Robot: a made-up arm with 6 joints. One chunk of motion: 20 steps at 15 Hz.
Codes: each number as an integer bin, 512 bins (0 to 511) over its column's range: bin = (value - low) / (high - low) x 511, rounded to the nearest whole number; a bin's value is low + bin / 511 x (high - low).
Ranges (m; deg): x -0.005..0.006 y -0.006..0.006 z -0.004..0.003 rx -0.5..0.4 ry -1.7..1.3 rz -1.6..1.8
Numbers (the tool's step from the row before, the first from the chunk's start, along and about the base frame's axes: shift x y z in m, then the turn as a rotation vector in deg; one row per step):
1: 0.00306 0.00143 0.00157 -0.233 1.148 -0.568
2: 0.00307 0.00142 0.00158 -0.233 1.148 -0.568
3: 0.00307 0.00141 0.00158 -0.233 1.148 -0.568
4: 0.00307 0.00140 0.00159 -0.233 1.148 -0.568
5: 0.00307 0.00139 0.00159 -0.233 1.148 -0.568
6: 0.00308 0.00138 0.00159 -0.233 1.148 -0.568
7: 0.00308 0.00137 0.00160 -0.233 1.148 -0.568
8: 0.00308 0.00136 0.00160 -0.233 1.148 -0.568
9: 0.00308 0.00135 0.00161 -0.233 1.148 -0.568
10: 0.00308 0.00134 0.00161 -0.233 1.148 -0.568
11: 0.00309 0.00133 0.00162 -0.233 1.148 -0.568
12: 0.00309 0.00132 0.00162 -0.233 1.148 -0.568
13: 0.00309 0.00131 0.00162 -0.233 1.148 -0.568
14: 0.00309 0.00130 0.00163 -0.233 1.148 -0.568
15: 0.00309 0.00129 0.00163 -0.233 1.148 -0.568
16: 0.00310 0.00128 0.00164 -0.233 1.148 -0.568
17: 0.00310 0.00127 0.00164 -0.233 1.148 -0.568
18: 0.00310 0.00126 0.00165 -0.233 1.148 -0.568
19: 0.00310 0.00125 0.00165 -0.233 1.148 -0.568
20: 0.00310 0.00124 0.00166 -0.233 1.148 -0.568
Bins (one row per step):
1: 374 316 407 152 485 155
2: 375 316 407 152 485 155
3: 375 316 407 152 485 155
4: 375 315 408 152 485 155
5: 375 315 408 152 485 155
6: 375 314 408 152 485 155
7: 375 314 409 152 485 155
8: 375 313 409 152 485 155
9: 375 313 410 152 485 155
10: 375 313 410 152 485 155
11: 376 312 410 152 485 155
12: 376 312 410 152 485 155
13: 376 311 410 152 485 155
14: 376 311 411 152 485 155
15: 376 310 411 152 485 155
16: 376 310 412 152 485 155
17: 376 310 412 152 485 155
18: 376 309 412 152 485 155
19: 376 309 412 152 485 155
20: 376 308 413 152 485 155

